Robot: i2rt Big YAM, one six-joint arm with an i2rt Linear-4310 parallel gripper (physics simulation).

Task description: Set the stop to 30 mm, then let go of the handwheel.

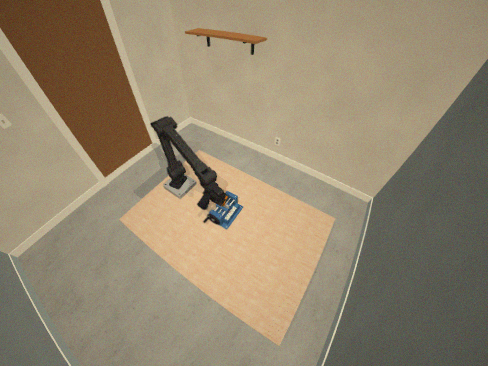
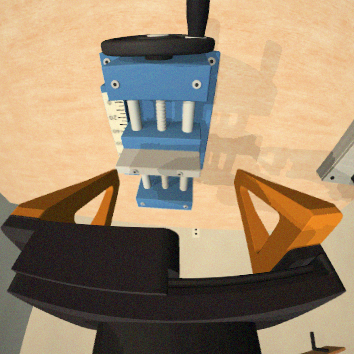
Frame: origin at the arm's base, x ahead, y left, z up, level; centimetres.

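Where they show: gripper, fingertip midpoint: (image 1: 217, 201) (image 2: 176, 175); arm's base, origin of the base link: (image 1: 178, 181).
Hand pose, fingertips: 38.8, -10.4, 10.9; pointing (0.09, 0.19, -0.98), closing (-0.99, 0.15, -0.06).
Things, the pixels of their centre, and the offset from my fingertips, as dx, dy, dz. "spot": a spot on its surface instead. Level surfaces: height alone.
- crank handle, body centre: (image 1: 206, 219) -2.8, -11.0, -5.7
- blue carriage with a grey plate, body centre: (image 2: 158, 161) +2.4, +1.8, -3.7
- white scale, surface spot: (image 2: 115, 117) (image 1: 229, 215) spot: +7.9, -1.4, -8.9
- wooden mat, its level: dz -14.5
The blue stop fixture (image 1: 233, 219) (image 2: 157, 77) stands on the wooden mat. Its black handwheel (image 1: 214, 218) (image 2: 158, 46) is at one end, with the crank handle (image 1: 206, 220) (image 2: 198, 19) sticking outward. The stop, a blue carriage with a grey plate (image 2: 159, 161), sits on the rods between the two end blocks. A white scale (image 1: 230, 213) (image 2: 115, 117) runs alongside; 20 is legible, but I cannot read the stop's exact setting. My gripper (image 1: 226, 201) (image 2: 176, 175) is open and empty, above the fixture's far end. Its orange fingers are apart on either side, away from the handwheel.
The wooden mat (image 1: 260, 260) (image 2: 45, 100) lies on the grey floor. The arm's grey base plate (image 1: 171, 188) (image 2: 341, 161) stands at the mat's edge. A wall shelf (image 1: 225, 35) hangs high behind, and a brown door (image 1: 75, 75) is at the left.
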